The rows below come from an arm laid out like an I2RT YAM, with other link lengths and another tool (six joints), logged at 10 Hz.
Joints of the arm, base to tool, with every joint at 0 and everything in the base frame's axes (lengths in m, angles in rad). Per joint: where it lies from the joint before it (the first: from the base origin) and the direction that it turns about. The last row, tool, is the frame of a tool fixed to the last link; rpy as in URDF.
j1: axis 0 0 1 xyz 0 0 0.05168
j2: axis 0 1 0 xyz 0.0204 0.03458 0.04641
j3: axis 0 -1 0 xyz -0.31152 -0.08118 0
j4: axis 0 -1 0 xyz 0.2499 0.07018 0.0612
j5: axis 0 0 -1 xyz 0.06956 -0.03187 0.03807
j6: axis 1 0 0 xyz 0.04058 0 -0.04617
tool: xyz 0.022 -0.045 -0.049 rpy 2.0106 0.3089 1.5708
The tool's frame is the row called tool.
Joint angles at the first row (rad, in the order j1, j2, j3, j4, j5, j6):
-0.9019 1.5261 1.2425 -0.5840 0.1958 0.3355
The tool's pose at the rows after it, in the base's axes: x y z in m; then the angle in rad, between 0 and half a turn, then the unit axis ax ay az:
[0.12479 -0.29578 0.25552 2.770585 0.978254 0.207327 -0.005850]
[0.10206 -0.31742 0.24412 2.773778 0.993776 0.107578 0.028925]
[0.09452 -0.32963 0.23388 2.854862 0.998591 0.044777 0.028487]
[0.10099 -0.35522 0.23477 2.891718 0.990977 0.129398 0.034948]
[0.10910 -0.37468 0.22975 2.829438 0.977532 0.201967 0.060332]
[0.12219 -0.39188 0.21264 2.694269 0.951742 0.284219 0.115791]
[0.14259 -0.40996 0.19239 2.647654 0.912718 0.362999 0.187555]
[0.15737 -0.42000 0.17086 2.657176 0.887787 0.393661 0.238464]
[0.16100 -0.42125 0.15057 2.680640 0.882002 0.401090 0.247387]
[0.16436 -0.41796 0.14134 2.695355 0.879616 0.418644 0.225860]
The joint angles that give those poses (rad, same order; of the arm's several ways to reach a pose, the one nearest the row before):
-1.0349 1.5667 1.2669 -0.4780 0.1560 0.3409
-1.1544 1.6092 1.2763 -0.4343 0.1314 0.4578
-1.2019 1.6850 1.3359 -0.5044 0.1492 0.5423
-1.2060 1.7690 1.4412 -0.5463 0.0367 0.4091
-1.2065 1.7936 1.4435 -0.4519 -0.0743 0.3085
-1.2084 1.7917 1.3448 -0.2076 -0.2437 0.2334
-1.2088 1.8489 1.3208 -0.0590 -0.4530 0.1992
-1.2074 1.9124 1.3156 0.0270 -0.5761 0.2174
-1.2047 1.9504 1.2923 0.0682 -0.6027 0.2140
-1.1858 1.9607 1.2782 0.0566 -0.5794 0.1603

